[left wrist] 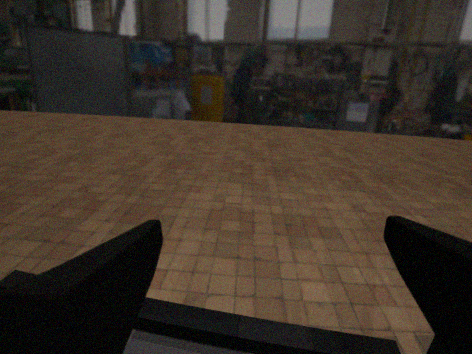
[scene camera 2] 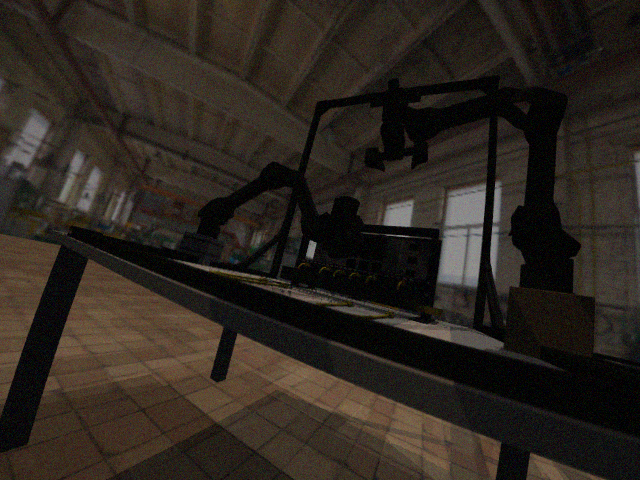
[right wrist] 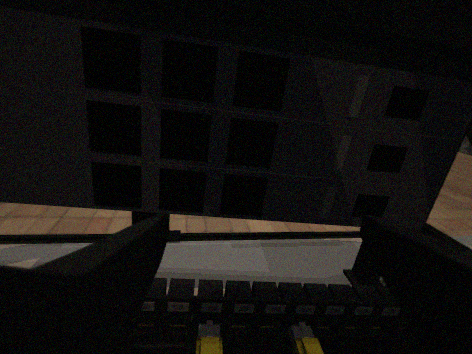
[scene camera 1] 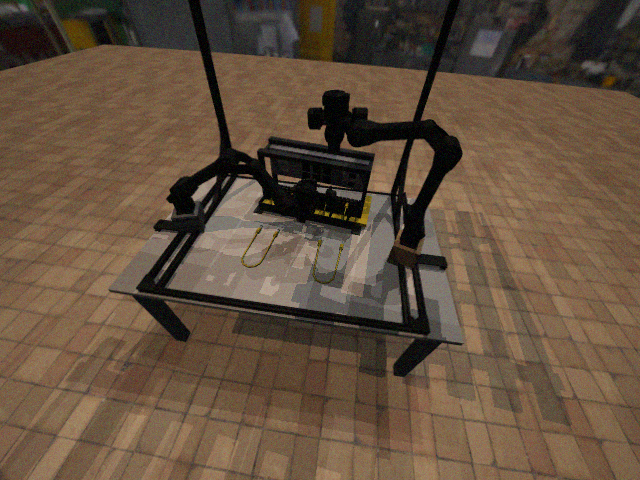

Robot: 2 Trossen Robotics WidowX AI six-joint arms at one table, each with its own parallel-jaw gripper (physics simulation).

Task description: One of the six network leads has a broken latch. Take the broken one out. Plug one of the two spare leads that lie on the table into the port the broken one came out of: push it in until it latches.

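Places are measured from the left arm's base along level axes (x left, y back, z up), in metres.
Pixels of known places: left gripper, between the fingertips: (left wrist: 272,228) (scene camera 2: 397,169); right gripper, between the fingertips: (scene camera 2: 368,254) (right wrist: 264,223) (scene camera 1: 321,185); left arm's base, origin of its link: (scene camera 2: 546,294) (scene camera 1: 409,241); right arm's base, origin of its link: (scene camera 2: 205,237) (scene camera 1: 185,209).
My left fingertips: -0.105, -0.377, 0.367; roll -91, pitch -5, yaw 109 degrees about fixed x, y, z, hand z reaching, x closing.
Note:
Ahead of a thing's pixels: the offset from my left fingertips to its middle, as dx, dy, dz. "*": to the spot under its first point.
Two yellow spare leads, one {* +0.429, -0.132, -0.464} (scene camera 1: 251,266) at left and one {* +0.363, +0.147, -0.463} (scene camera 1: 324,282) at right, lie in U shapes on the table. Yellow leads sit in the dark port row {* +0.010, -0.027, -0.368} (right wrist: 275,311) below the upright panel; two of their plugs, one {+0.028, -0.060, -0.376} (right wrist: 210,345) and another {* +0.022, -0.008, -0.374} (right wrist: 309,345), show in the right wrist view. Which latch is broken cannot be told. My right gripper (right wrist: 264,223) (scene camera 1: 305,202) is open and empty, close in front of the port row, its fingers either side of the view of those plugs. My left gripper (left wrist: 272,228) (scene camera 2: 397,155) is open and empty, high above the panel.
The upright dark panel {-0.006, -0.094, -0.338} (right wrist: 300,150) with its top rail (scene camera 1: 320,155) (scene camera 2: 400,231) stands behind the port row. A black frame (scene camera 1: 289,311) runs round the table, with tall posts, one (scene camera 1: 210,77) at left. A brown block (scene camera 2: 550,320) is at the left arm's base.

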